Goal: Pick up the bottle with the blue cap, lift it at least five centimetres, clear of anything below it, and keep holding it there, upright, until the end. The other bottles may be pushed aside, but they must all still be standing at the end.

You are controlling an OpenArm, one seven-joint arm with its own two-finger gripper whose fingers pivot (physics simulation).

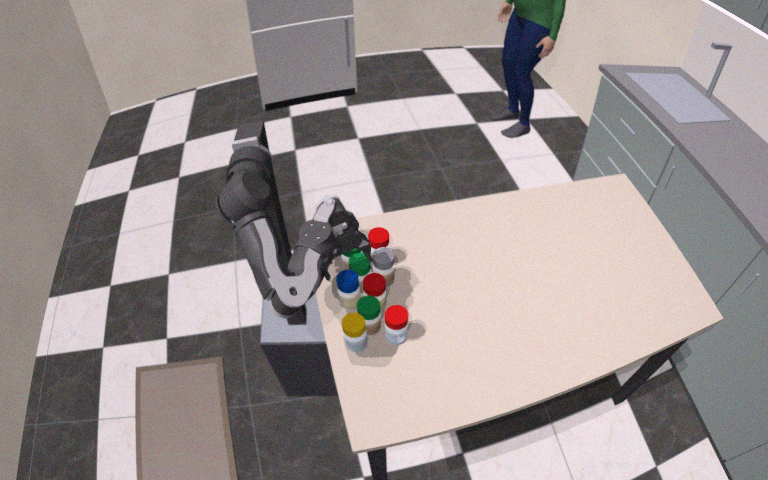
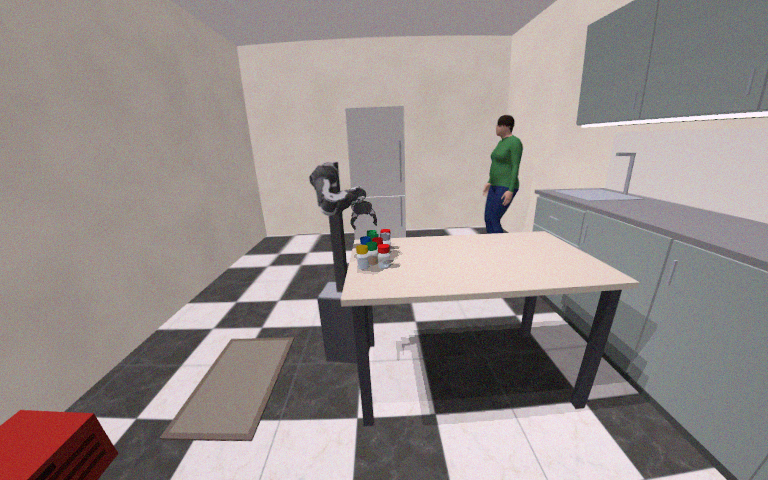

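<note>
The bottle with the blue cap [image 1: 347, 281] [image 2: 365, 240] stands upright on the table [image 1: 538, 271] [image 2: 487, 263], near its left edge, in a cluster of bottles. A green-capped bottle [image 1: 359, 264] is close behind it and a dark red-capped bottle [image 1: 374, 284] is close to its right. My gripper [image 1: 348, 264] [image 2: 364, 225] is open and points down, with its fingers spread above the back part of the cluster. No bottle shows held between them. The arm partly hides another green-capped bottle [image 1: 351, 253] at the back. The fingertips' exact height over the caps is hard to tell.
A yellow-capped bottle [image 1: 353, 325] [image 2: 362, 249], a green-capped one [image 1: 368, 307] and a bright red-capped one [image 1: 396, 318] [image 2: 383, 249] stand at the front. A grey-capped bottle [image 1: 383, 259] and a red-capped one [image 1: 378, 237] stand at the back right.
</note>
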